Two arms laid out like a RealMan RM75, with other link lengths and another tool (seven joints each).
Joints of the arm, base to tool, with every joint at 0 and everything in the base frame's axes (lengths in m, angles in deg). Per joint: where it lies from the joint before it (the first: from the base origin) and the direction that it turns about. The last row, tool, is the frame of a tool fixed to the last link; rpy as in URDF.
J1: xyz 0 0 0.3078 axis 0 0 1
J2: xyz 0 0 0 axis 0 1 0
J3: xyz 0 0 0.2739 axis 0 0 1
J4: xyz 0 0 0 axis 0 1 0
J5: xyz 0 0 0.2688 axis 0 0 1
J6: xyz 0 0 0 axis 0 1 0
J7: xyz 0 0 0.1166 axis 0 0 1
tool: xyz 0.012 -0.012 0.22 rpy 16.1 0 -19.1
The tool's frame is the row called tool.
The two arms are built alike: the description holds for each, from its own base.
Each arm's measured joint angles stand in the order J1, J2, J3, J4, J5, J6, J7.
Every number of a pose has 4 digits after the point.
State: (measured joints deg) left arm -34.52 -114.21 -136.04 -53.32 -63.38 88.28 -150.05; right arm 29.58 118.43 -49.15 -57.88 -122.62 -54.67 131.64
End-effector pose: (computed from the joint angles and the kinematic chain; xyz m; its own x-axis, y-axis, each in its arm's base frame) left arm -0.2181 0.5324 -0.0217 -0.1595 0.9150 0.3705 0.9870 0.1556 0.0408; right arm 0.3307 0.6215 0.0237 0.7282 -0.4661 -0.5025 -0.6405 -0.2019 -0.7409
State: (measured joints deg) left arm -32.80 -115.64 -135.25 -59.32 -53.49 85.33 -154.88; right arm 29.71 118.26 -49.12 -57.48 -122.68 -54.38 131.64
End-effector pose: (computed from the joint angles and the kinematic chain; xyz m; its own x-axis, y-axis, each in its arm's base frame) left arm -0.2707 0.5363 -0.0183 -0.1854 0.8878 0.4212 0.9605 0.2544 -0.1133; right arm 0.3329 0.6224 0.0243 0.7272 -0.4682 -0.5019 -0.6399 -0.1980 -0.7425
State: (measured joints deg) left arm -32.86 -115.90 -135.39 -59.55 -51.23 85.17 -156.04; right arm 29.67 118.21 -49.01 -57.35 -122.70 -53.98 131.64
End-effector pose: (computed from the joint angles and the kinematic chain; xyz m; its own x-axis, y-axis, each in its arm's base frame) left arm -0.2816 0.5343 -0.0205 -0.2011 0.8853 0.4193 0.9496 0.2813 -0.1383; right arm 0.3354 0.6233 0.0264 0.7256 -0.4682 -0.5043 -0.6400 -0.1898 -0.7446
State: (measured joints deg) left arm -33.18 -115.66 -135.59 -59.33 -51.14 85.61 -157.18; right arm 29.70 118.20 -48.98 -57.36 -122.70 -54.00 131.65
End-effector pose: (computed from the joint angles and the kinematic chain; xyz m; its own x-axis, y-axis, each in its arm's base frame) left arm -0.2806 0.5338 -0.0198 -0.2187 0.8845 0.4121 0.9463 0.2953 -0.1316; right arm 0.3351 0.6235 0.0266 0.7256 -0.4678 -0.5046 -0.6401 -0.1898 -0.7445
